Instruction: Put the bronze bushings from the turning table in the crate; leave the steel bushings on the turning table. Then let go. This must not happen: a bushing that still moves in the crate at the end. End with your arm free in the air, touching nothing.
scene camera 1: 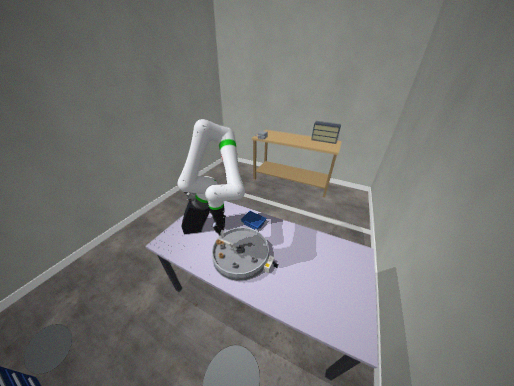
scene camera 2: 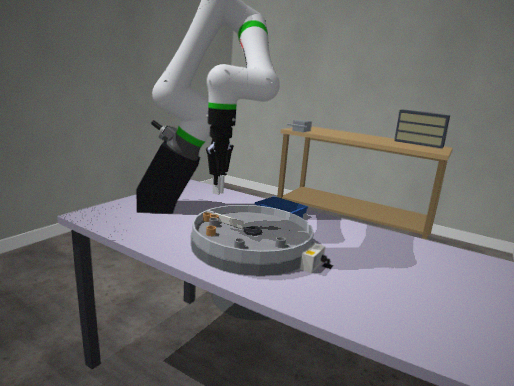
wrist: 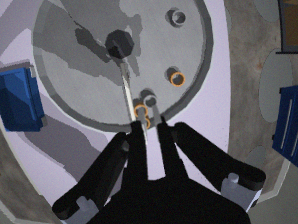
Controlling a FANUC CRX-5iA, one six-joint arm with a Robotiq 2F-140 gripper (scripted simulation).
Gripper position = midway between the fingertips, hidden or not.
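Observation:
You'd see my gripper (scene camera 2: 217,193) from scene camera 2, and the wrist view shows the gripper (wrist: 148,114) too. There's also a round grey turning table (wrist: 82,54).

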